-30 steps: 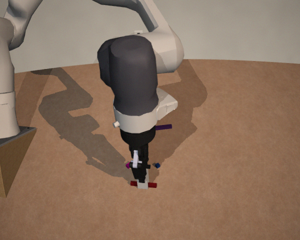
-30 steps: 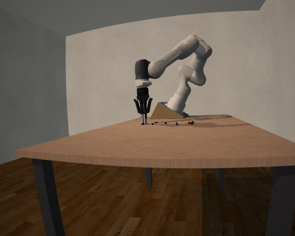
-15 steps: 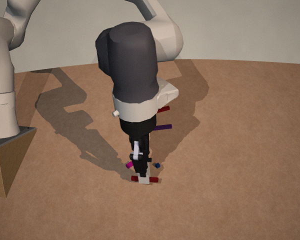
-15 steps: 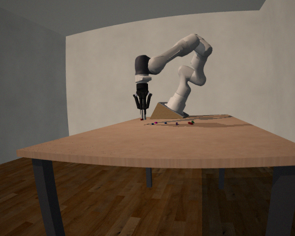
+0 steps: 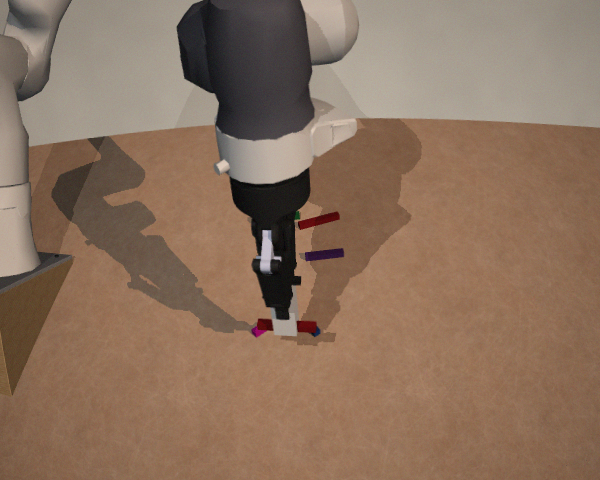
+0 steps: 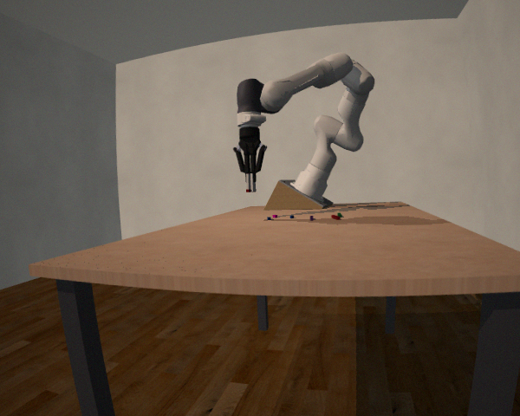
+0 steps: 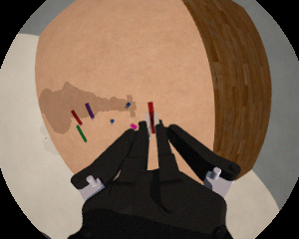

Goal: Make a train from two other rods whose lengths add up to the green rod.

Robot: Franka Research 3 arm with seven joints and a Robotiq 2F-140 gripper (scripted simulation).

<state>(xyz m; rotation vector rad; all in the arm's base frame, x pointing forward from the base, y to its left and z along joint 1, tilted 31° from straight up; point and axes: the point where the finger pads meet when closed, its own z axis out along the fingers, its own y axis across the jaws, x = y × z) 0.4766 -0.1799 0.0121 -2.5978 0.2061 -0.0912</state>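
Right now my hand is 40 mm past the magenta rod, 80 mm to the right of it and 130 mm above it. Also, from my hand: purple rod (50 mm ahead, 220 mm to the left, 130 mm below); then green rod (20 mm behind, 320 mm to the left, 130 mm below).
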